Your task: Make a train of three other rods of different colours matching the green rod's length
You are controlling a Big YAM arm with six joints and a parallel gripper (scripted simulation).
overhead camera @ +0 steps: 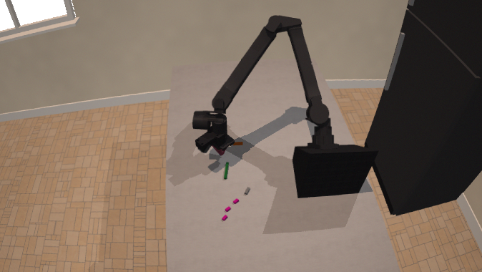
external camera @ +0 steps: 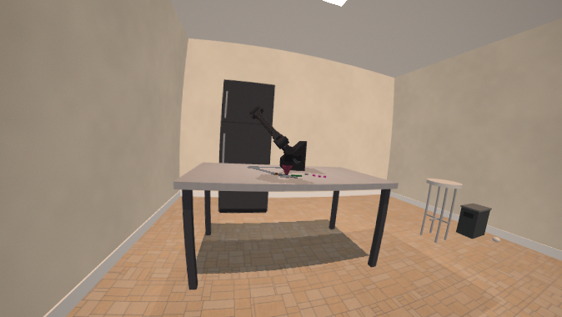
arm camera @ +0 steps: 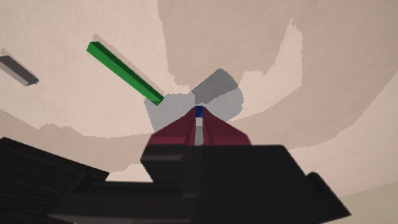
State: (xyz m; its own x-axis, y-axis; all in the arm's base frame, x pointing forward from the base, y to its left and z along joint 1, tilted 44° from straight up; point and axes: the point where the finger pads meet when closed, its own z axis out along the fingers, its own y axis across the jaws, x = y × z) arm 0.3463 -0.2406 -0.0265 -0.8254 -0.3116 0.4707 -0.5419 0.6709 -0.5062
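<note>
Now: the blue rod 1 cm below my hand. Also, from my hand: green rod (8 cm to the left, 2 cm below, 1 cm behind); then orange rod (8 cm behind, 5 cm to the right, 2 cm below); then grey rod (20 cm to the left, 7 cm behind, 2 cm below).
</note>
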